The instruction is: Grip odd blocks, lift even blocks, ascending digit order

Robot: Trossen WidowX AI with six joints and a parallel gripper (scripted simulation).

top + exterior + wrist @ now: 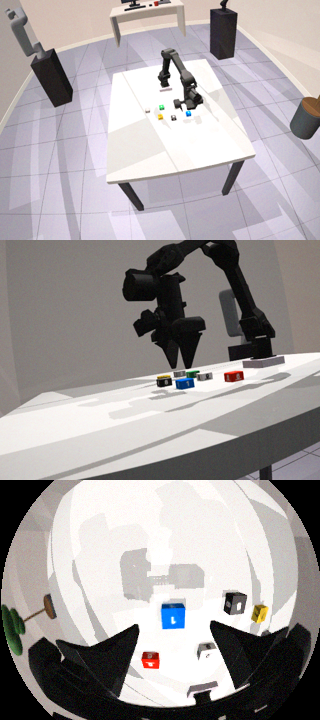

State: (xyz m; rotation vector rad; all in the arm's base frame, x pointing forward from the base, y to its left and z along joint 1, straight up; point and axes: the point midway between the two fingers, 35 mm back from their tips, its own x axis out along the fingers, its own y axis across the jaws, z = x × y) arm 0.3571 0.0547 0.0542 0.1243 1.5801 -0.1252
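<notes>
Now: the blue block 1 cm behind my gripper tip and 3 cm below it. From my gripper tip the other things lie so: black block: 1 cm behind, 10 cm to the right, 3 cm below; red block: 10 cm behind, 6 cm to the left, 3 cm below; white-grey block: 10 cm behind, 5 cm to the right, 3 cm below.
</notes>
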